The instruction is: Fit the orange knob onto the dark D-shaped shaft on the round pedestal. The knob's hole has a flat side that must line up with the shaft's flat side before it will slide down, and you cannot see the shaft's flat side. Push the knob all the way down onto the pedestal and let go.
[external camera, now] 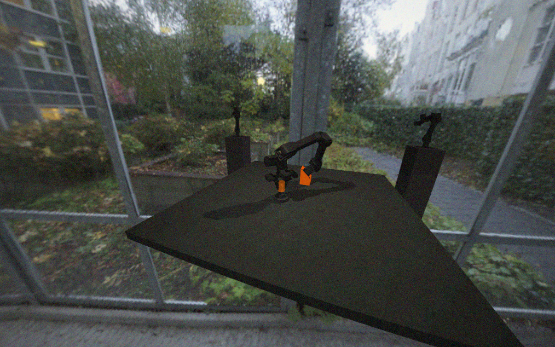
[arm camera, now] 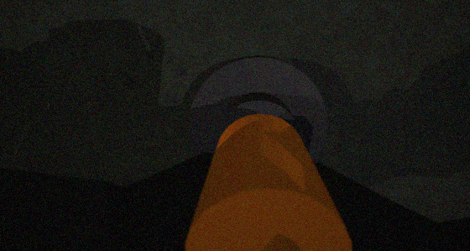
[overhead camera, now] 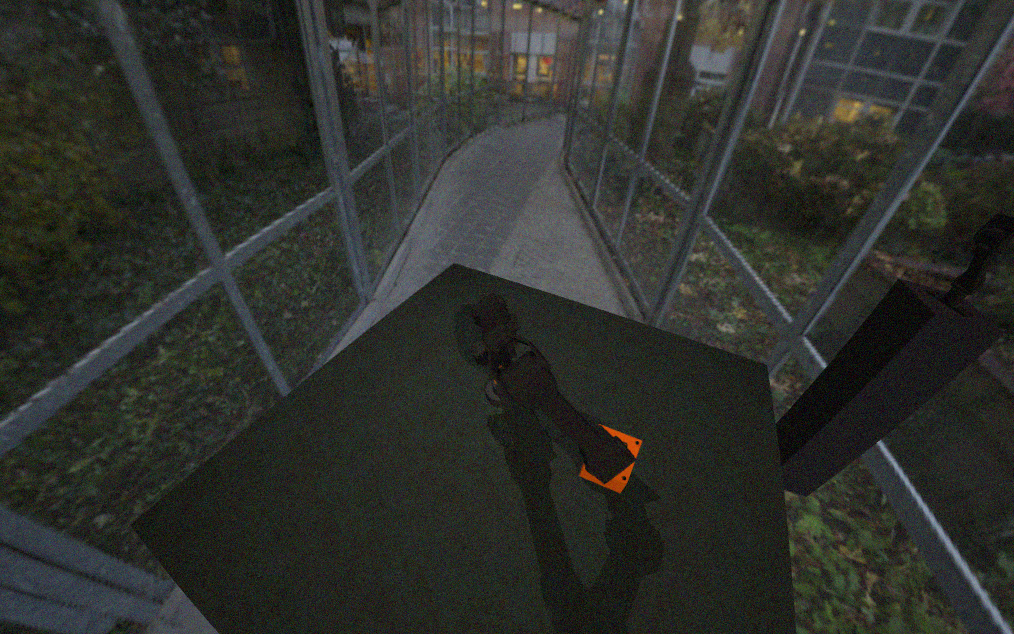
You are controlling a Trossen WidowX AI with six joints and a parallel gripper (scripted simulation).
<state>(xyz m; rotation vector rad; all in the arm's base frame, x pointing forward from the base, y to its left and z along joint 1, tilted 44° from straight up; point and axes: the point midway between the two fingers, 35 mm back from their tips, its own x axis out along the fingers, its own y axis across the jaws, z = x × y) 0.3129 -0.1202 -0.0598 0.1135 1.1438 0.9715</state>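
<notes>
Right now my gripper tip is 2 cm below the orange knob. Round my gripper tip: dark shaft (4 cm below).
</notes>
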